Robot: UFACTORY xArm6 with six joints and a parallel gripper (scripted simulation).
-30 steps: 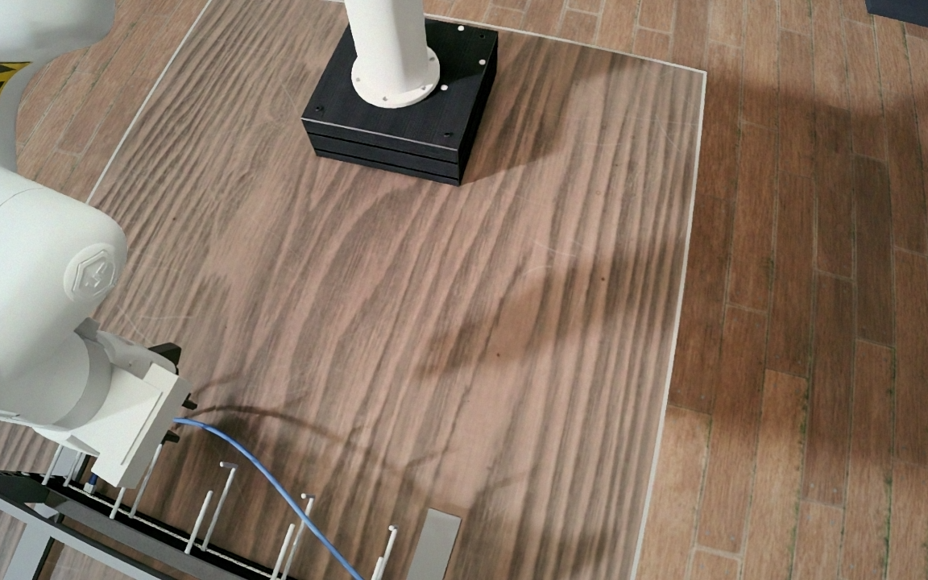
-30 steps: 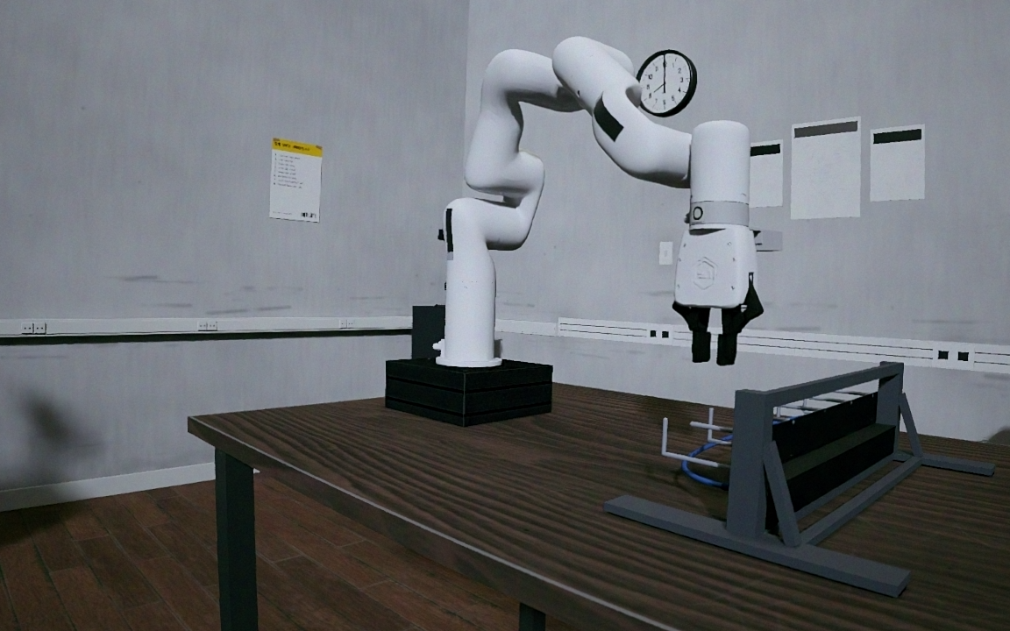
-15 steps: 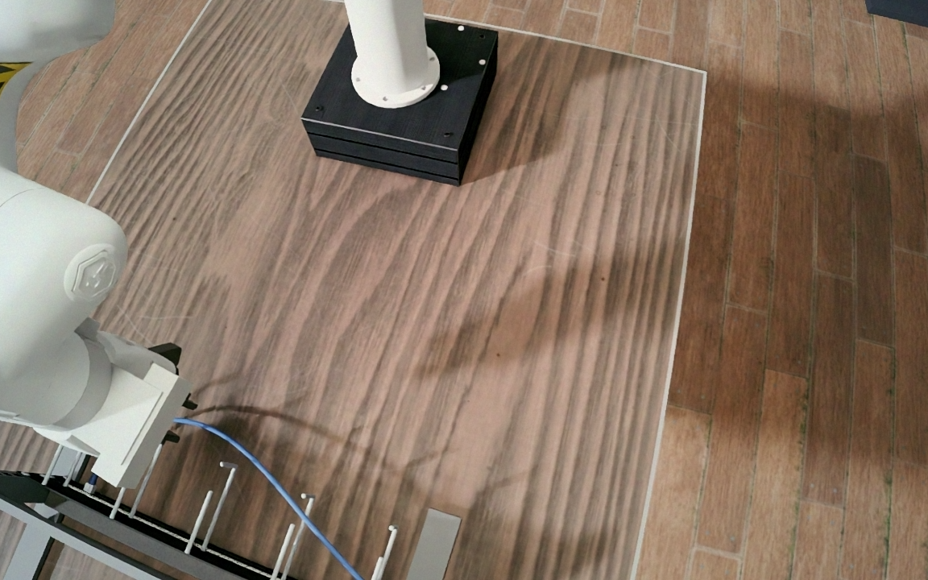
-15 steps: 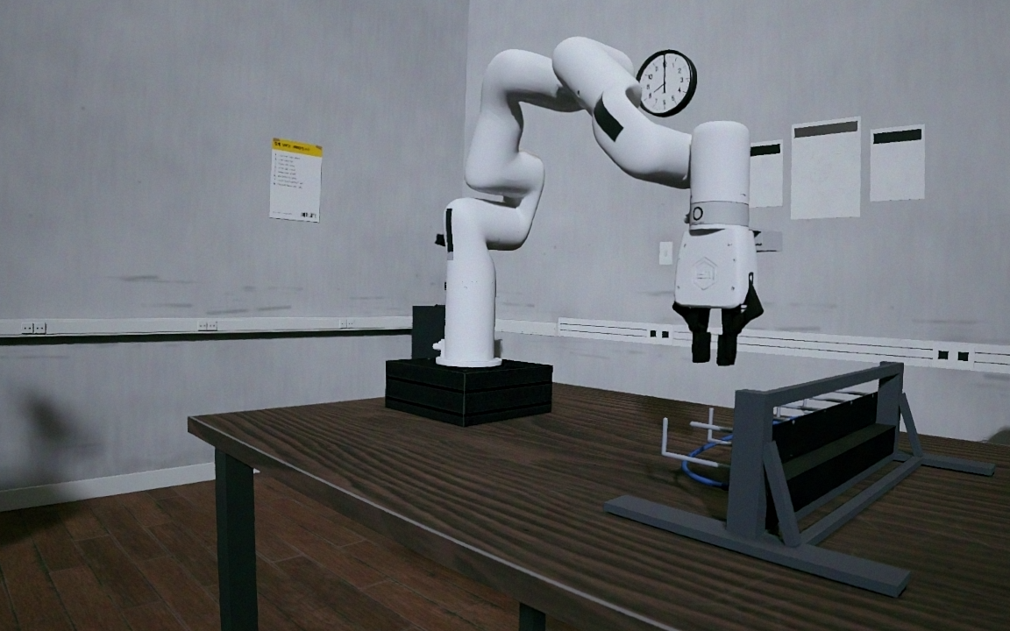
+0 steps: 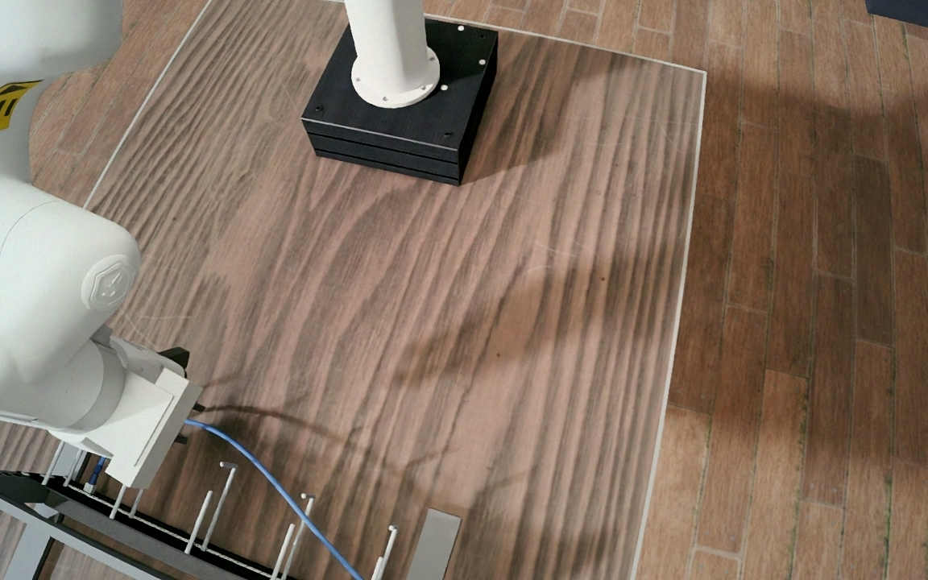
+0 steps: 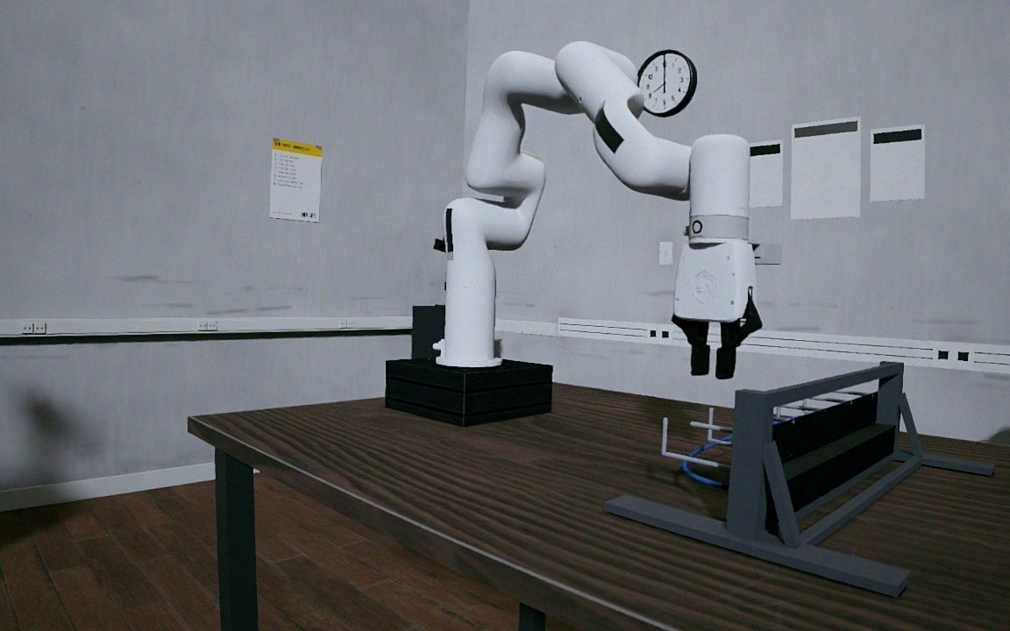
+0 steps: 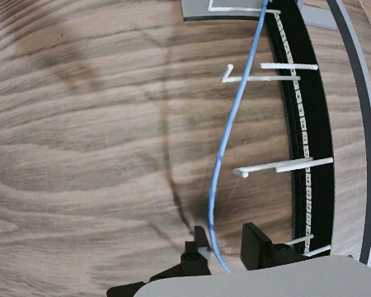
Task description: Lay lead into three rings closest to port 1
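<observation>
The grey rack lies 15 cm ahead of my hand, 3 cm to the left of it and 8 cm below it. From my hand the other things lie so: short blue piece: 8 cm ahead, 15 cm to the right, 12 cm below.
</observation>
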